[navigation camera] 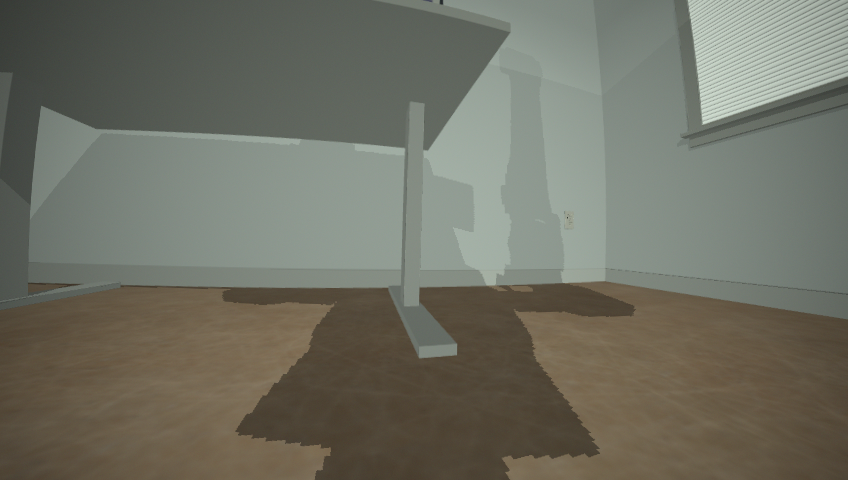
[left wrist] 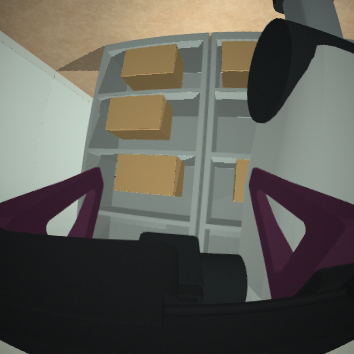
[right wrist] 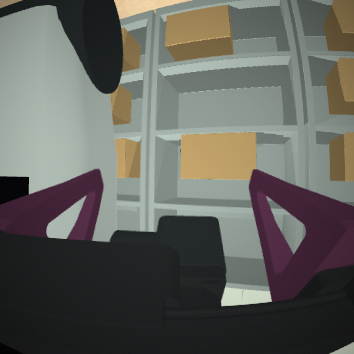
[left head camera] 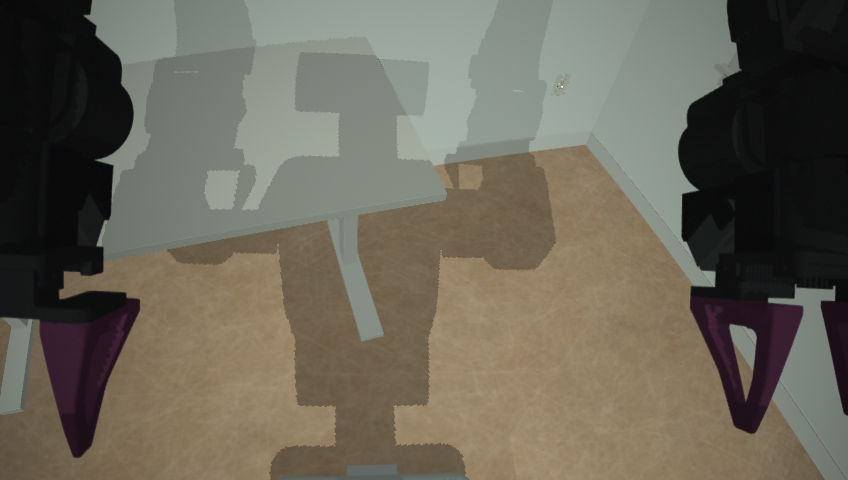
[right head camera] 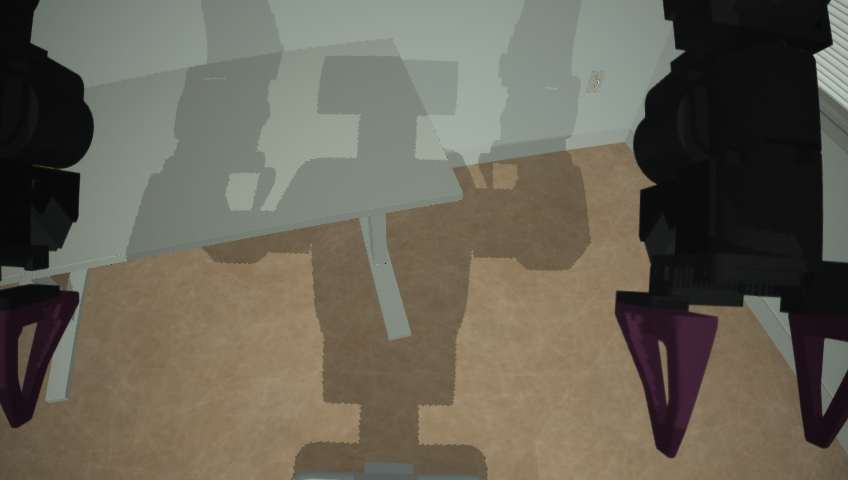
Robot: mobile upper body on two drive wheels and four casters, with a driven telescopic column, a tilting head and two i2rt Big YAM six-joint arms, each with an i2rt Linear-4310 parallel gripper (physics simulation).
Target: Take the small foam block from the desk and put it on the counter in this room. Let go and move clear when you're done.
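Places are measured from the left arm's base along level axes (x ahead, y left, z up), in centimetres.
Pixels of known places: left gripper, between the fingertips: (left wrist: 175,175); right gripper, between the fingertips: (right wrist: 175,177) (left head camera: 803,423) (right head camera: 745,449); right arm's base, origin of its link: (right wrist: 186,292).
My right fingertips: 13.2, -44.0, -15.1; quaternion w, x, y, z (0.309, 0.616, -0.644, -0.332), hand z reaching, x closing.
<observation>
Behind a point stands the place of what it marks, as x, y, z.
The pale desk (left head camera: 380,187) @[84.9, -23.3, -69.0] (right head camera: 404,184) @[86.0, -25.2, -69.0] stands ahead, its right corner near the picture's middle in both head views. Its underside shows in the navigation camera. The small foam block and the counter do not show in any view. My left gripper (left wrist: 175,175) @[14.0, 0.4, -16.5] is open, with nothing between its fingers. One of its fingers shows at the left of each head view, beside the desk's near edge. My right gripper (right wrist: 175,177) @[13.2, -44.0, -15.2] (left head camera: 800,423) @[13.2, -44.0, -15.2] (right head camera: 748,450) @[13.2, -44.0, -15.2] is open and empty, at the right of the head views, off to the right of the desk.
A desk leg (left head camera: 361,297) (right head camera: 389,297) (navigation camera: 412,208) @[113.0, -15.8, -107.2] with a long foot reaches toward me. Shelving (left wrist: 202,125) (right wrist: 300,100) holds cardboard boxes (left wrist: 145,172) (right wrist: 217,155). Walls meet in a corner at the right, near an outlet (navigation camera: 568,219) @[189.4, -108.7, -100.7]. A small dark item shows above the desk edge in the navigation camera.
</observation>
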